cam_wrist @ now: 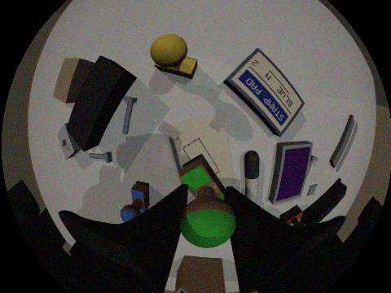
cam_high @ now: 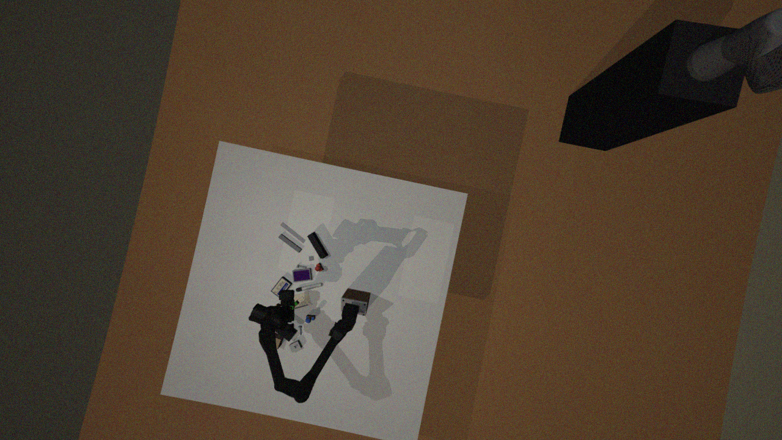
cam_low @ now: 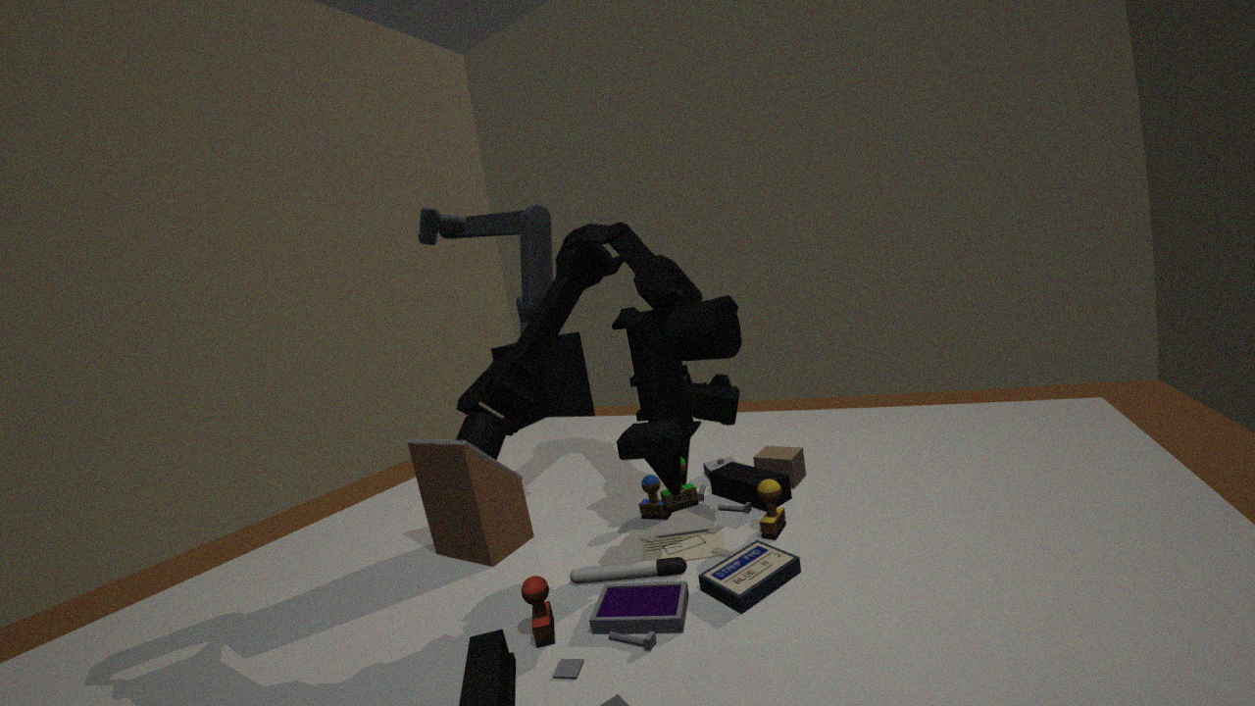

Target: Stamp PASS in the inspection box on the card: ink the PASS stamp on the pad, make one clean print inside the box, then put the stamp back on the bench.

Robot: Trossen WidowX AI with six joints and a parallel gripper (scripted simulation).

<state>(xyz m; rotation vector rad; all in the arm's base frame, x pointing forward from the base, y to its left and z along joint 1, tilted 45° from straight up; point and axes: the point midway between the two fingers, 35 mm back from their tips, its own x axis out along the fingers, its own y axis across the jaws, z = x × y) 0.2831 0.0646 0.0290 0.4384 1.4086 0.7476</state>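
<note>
Now: gripper tip 1 cm past the pale card and 8 cm above it. From my gripper tip the other things lie so: blue stamp 8 cm behind, 7 cm to the left, 6 cm below; dark marker 2 cm behind, 7 cm to the right, 7 cm below; green-knobbed PASS stamp right at my gripper tip.
</note>
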